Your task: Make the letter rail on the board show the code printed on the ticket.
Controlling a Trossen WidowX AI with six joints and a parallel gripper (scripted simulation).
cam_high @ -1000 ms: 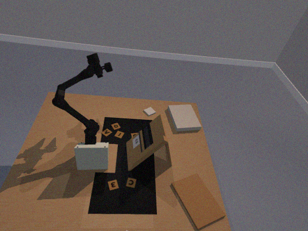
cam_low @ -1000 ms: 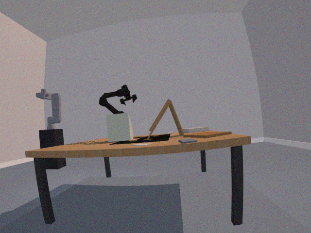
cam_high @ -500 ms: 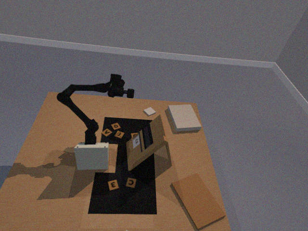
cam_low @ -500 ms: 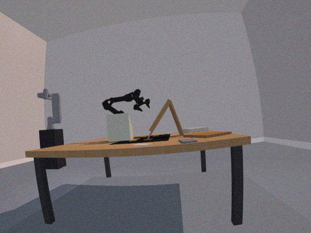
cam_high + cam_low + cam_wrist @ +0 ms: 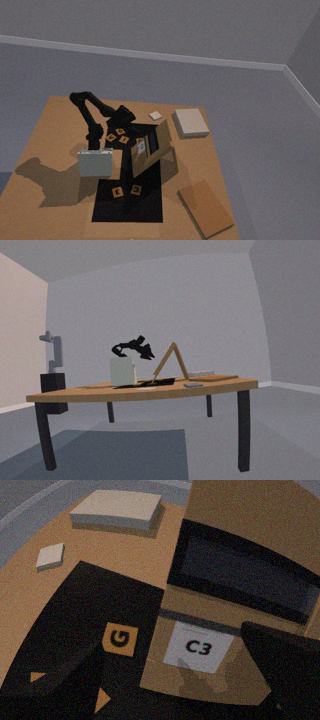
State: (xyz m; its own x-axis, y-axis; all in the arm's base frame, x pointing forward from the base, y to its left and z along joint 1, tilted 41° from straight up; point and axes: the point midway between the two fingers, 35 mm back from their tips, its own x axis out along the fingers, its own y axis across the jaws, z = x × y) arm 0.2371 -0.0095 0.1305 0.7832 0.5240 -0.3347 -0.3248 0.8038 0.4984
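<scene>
Right now my gripper tip is 11 cm above the white ticket, 5 cm to the left of it and 4 cm short of it. Also, from my gripper tip: letter tile: 20 cm below, 7 cm to the left, 5 cm ahead; then black mat: 20 cm below, 11 cm to the right, 7 cm behind; then small white pad: 34 cm to the left, 20 cm below, 20 cm ahead.
</scene>
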